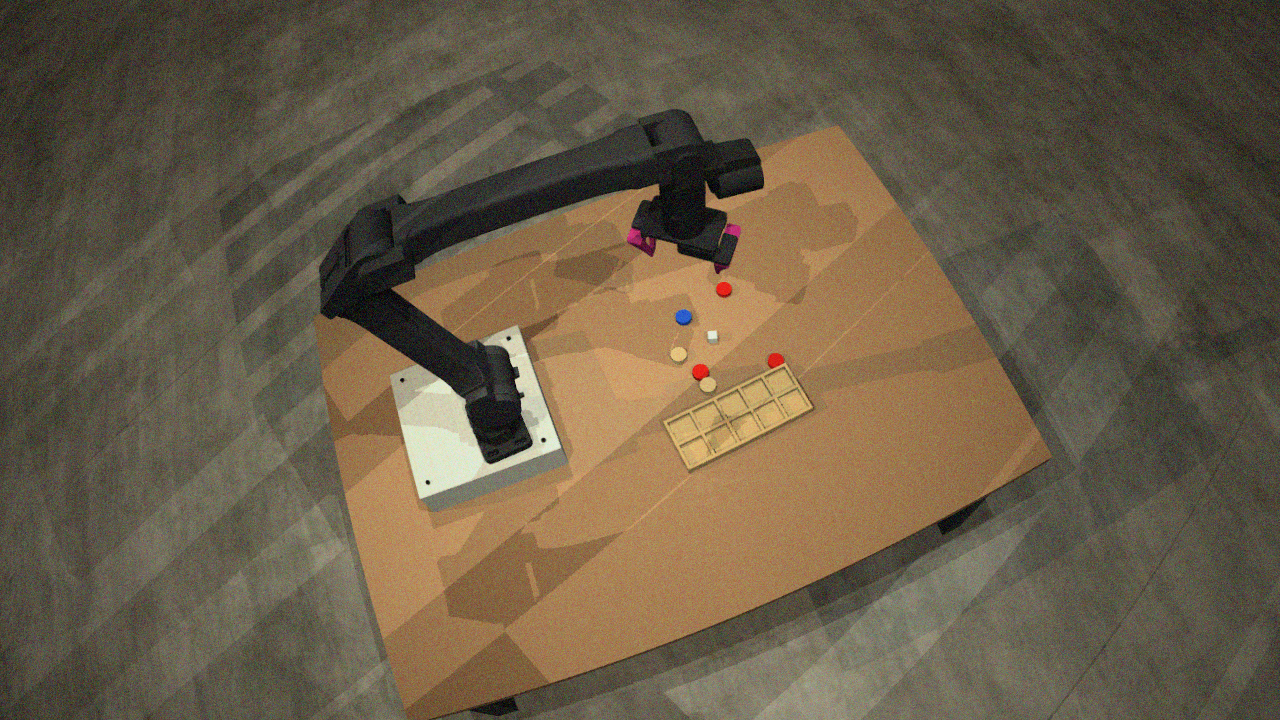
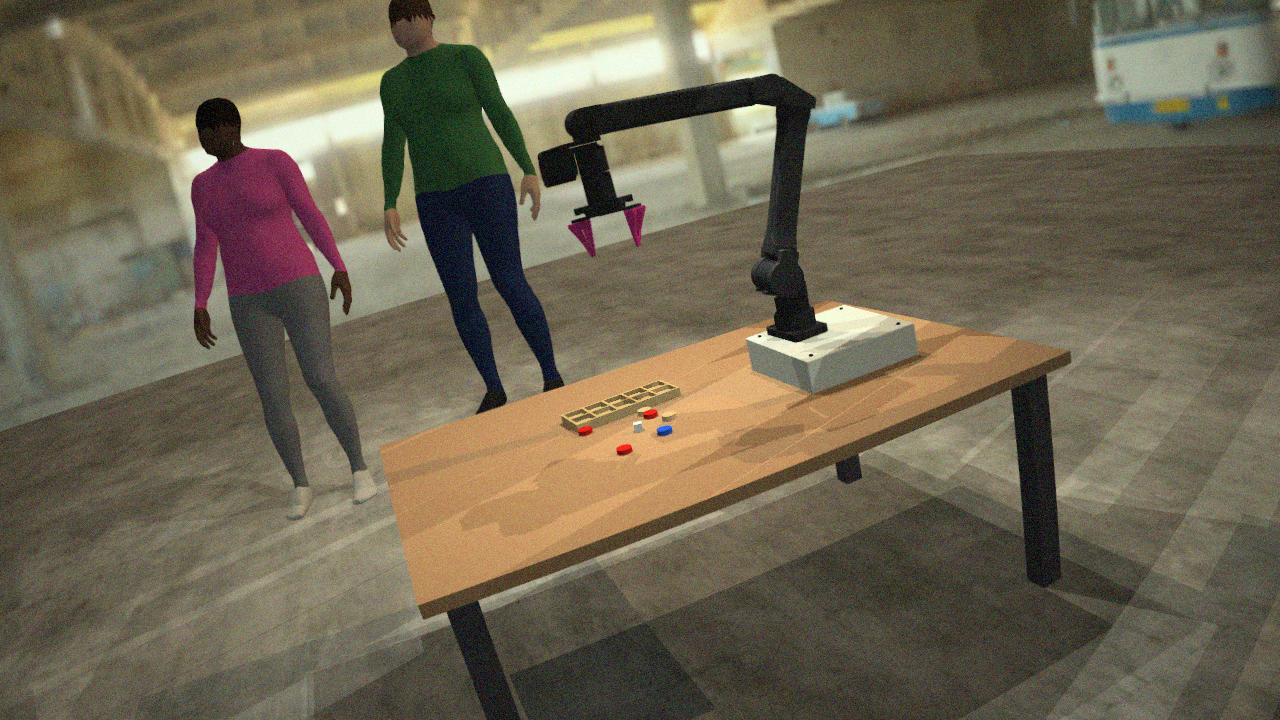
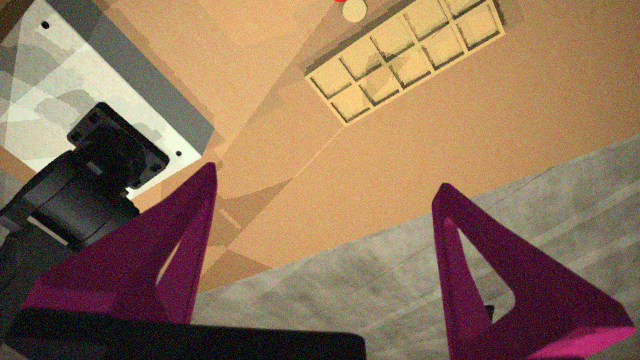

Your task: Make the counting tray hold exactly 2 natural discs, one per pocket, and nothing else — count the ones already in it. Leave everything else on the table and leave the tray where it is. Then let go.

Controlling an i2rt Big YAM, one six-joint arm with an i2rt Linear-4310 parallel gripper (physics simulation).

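Observation:
The wooden counting tray has two rows of pockets; I see no disc in any of them, though shadow falls across some. One natural disc lies beside the tray's long side, close to a red disc. Another natural disc lies farther from the tray. My gripper is open and empty, high above the table, with its magenta fingers wide apart.
A second red disc lies by the tray's far end corner. A third red disc, a blue disc and a small white cube lie farther out. Two people stand beyond the table.

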